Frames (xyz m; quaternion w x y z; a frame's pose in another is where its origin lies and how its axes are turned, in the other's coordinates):
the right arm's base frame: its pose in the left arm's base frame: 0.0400 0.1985 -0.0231 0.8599 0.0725 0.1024 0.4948
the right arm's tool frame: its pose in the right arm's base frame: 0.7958 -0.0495 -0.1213 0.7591 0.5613 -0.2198 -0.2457
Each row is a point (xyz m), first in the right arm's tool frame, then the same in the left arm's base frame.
Working: the right arm's tool frame: its pose in the left arm's base frame: 0.4408 0.8656 -0.2348 0.7561 0.6213 0.1843 0.0909

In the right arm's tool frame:
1: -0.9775 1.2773 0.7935
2: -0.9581 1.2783 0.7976
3: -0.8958 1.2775 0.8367
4: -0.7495 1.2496 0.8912
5: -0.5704 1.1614 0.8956
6: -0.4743 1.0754 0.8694
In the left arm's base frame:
1: -0.0266 0.0585 1.2971
2: -0.0071 0.0621 1.2955
3: 0.0652 0.0493 1.2907
4: 0.2179 0.0476 1.2480
5: 0.3755 0.0906 1.1332
6: 0.4454 0.1314 1.0294

